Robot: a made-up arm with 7 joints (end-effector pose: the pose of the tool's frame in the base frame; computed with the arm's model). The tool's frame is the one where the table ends.
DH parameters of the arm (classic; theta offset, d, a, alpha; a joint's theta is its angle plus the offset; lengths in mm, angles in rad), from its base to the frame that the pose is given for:
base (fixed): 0 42.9 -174 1.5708
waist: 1.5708 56 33.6 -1.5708
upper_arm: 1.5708 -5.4 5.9 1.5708
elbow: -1.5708 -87.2 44 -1.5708
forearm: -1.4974 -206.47 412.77 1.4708
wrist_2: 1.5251 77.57 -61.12 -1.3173
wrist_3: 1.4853 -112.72 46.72 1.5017
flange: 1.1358 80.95 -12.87 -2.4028
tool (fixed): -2.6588 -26.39 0 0
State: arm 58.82 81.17 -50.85 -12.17 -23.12 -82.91 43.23
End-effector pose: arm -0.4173 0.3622 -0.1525 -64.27 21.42 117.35
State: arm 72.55 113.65 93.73 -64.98 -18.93 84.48 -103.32
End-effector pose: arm -0.3144 0.2308 0.4346 22.02 63.50 -80.77
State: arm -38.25 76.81 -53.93 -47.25 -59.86 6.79 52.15
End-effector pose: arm -0.4528 0.2302 0.2959 -47.63 -40.39 117.53
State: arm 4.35 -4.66 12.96 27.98 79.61 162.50 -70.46
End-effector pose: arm 0.1535 -0.1339 0.5363 125.32 32.59 -38.73
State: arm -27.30 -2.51 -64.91 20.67 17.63 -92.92 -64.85
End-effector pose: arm -0.0352 -0.2868 0.5463 -171.65 -32.18 -173.58
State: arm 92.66 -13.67 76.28 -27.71 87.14 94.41 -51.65
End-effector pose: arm -0.5840 -0.2785 0.1259 82.97 -18.56 48.98
